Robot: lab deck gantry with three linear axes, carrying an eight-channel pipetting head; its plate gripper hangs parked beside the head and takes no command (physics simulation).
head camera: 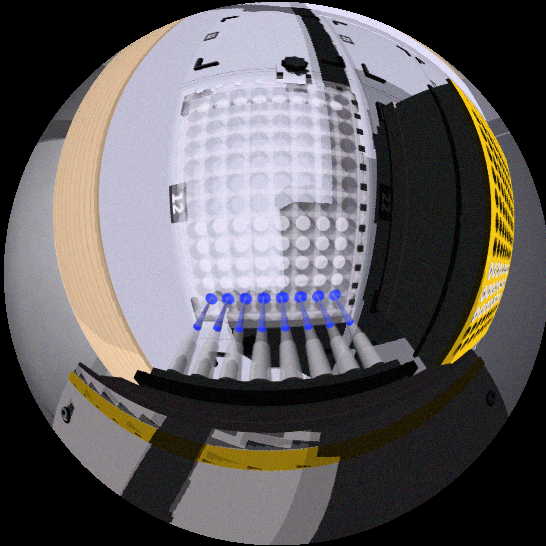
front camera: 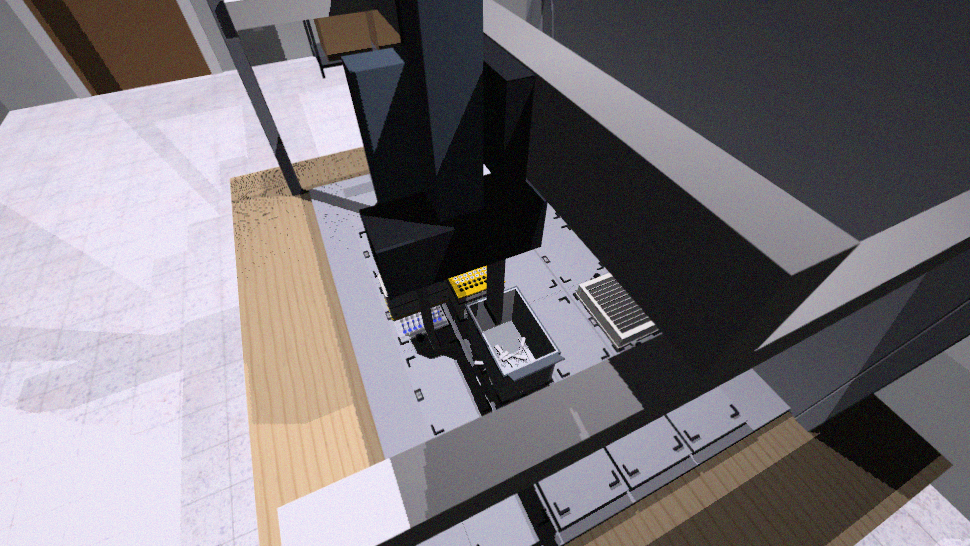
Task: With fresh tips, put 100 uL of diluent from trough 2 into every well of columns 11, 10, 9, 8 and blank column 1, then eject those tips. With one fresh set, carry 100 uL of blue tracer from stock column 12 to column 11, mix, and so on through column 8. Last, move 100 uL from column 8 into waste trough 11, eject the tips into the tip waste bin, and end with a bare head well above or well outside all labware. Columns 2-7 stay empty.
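In the head view the clear well plate (head camera: pixel 185 152) lies below the head. Its stock column 12 (head camera: pixel 263 298) shows blue, and several neighbouring columns (head camera: pixel 261 243) hold pale discs of liquid. Eight tips (head camera: pixel 287 351) on the pipetting head (head camera: pixel 275 396) carry blue liquid at their narrow ends, which line up with the blue wells; their depth cannot be told. In the front view the plate (front camera: pixel 410 325) is partly hidden beneath the head. The parked plate gripper (front camera: pixel 467 333) hangs beside the head, fingers apart and empty. The tip waste bin (front camera: pixel 536 364) holds loose white tips (front camera: pixel 512 354).
A yellow tip rack (front camera: pixel 468 281) (head camera: pixel 458 346) stands beside the plate, with many empty holes and some tips. A ribbed trough reservoir (front camera: pixel 617 309) stands at the right of the deck. A gantry beam (front camera: pixel 515 440) crosses the foreground. Wooden edging (front camera: pixel 291 325) (head camera: pixel 76 203) borders the deck.
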